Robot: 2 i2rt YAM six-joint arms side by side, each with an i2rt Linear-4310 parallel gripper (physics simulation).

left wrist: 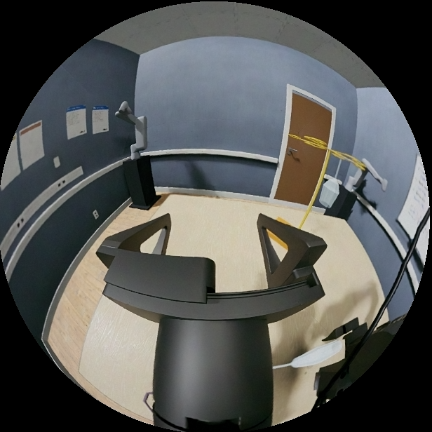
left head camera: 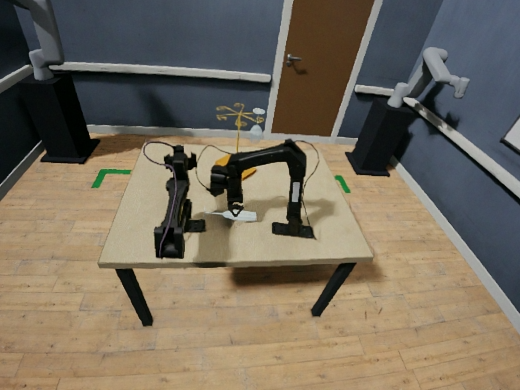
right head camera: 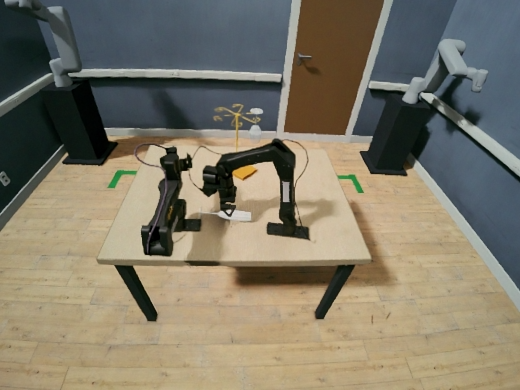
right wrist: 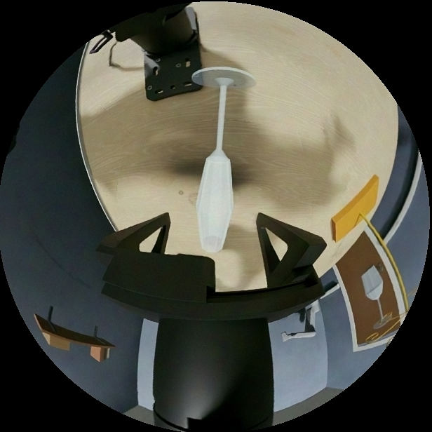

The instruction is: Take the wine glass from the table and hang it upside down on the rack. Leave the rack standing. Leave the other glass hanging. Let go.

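Places are measured from the left arm's base along level axes (x ahead, y left, z up), in millimetres.
Where they show: right gripper, fingertip midpoint: (left head camera: pixel 235 209) (right head camera: pixel 230 209); left arm's base, origin of the base link: (left head camera: pixel 183 227) (right head camera: pixel 179 226); right arm's base, origin of the base link: (left head camera: pixel 292 230) (right head camera: pixel 287 231).
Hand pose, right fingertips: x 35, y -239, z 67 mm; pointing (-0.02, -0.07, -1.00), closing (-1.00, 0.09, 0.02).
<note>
Each offset is from my right fingertips to the top centre of the thing. "pt": to the spot under its first point. Level surfaces: height alone.
The wine glass {dx +5, dy +21, dz -5 mm} (left head camera: pixel 245 215) (right head camera: pixel 239 215) (left wrist: pixel 316 355) (right wrist: pixel 215 200) lies on its side on the table, its foot toward the left arm's base in the head views. My right gripper (left head camera: pixel 236 212) (right head camera: pixel 228 212) (right wrist: pixel 213 216) is open, pointing down close above the glass; in the right wrist view the bowl reaches between the open fingers. My left gripper (left wrist: pixel 213 218) is open, away from the glass. The yellow rack {pt dx +408, dy -54, dz +155 mm} (left head camera: pixel 238 135) (right head camera: pixel 237 132) (left wrist: pixel 317 187) stands behind the right arm. The other glass {dx +445, dy -159, dz +284 mm} (left head camera: pixel 256 132) (right head camera: pixel 255 131) (left wrist: pixel 329 194) (right wrist: pixel 372 283) hangs upside down from it.
The rack's orange base {pt dx +339, dy -101, dz -47 mm} (right head camera: pixel 245 172) (right wrist: pixel 356 208) stands on the table {dz -67 mm} (left head camera: pixel 150 200) (right head camera: pixel 325 245), partly behind the right arm in the head views. The left arm (left head camera: pixel 175 210) (right head camera: pixel 162 210) stands at the left of the table. The right arm reaches across the middle.
</note>
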